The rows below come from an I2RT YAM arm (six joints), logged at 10 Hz.
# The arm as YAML. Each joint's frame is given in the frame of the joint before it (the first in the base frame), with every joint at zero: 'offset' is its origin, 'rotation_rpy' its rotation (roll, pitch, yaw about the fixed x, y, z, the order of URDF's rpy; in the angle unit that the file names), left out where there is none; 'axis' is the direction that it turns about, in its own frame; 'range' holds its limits. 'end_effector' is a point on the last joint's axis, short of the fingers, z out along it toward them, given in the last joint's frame.
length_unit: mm
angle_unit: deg
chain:
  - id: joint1
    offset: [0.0, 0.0, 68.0]
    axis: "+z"
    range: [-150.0, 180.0]
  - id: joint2
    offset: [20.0, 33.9, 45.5]
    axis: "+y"
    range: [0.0, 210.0]
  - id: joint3
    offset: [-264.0, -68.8, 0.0]
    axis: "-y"
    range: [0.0, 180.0]
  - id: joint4
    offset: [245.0, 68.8, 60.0]
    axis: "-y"
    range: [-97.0, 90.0]
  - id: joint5
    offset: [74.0, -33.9, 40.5]
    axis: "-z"
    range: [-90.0, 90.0]
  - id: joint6
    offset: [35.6, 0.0, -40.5]
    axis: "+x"
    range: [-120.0, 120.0]
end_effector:
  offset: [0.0, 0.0, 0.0]
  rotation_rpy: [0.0, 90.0, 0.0]
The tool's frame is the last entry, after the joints.
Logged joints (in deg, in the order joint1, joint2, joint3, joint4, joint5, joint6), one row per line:
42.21, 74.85, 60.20, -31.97, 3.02, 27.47
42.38, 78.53, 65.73, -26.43, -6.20, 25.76
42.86, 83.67, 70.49, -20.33, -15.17, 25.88
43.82, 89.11, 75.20, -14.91, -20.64, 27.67
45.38, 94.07, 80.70, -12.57, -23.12, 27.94
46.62, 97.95, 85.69, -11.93, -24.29, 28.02
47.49, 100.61, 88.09, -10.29, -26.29, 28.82
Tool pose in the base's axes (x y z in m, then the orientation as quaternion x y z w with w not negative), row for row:
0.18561, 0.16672, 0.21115, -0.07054, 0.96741, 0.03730, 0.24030
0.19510, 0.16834, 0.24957, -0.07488, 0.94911, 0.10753, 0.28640
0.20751, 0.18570, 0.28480, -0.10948, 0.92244, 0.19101, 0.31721
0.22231, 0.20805, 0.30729, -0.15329, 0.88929, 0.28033, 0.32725
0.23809, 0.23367, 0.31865, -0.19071, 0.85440, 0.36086, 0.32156
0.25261, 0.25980, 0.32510, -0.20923, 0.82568, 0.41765, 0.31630
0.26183, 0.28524, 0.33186, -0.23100, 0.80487, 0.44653, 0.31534
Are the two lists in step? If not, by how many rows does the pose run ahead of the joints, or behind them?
The pose runs 2 rows behind the joints: the pose in row i belongs to the joints in row i - 2.
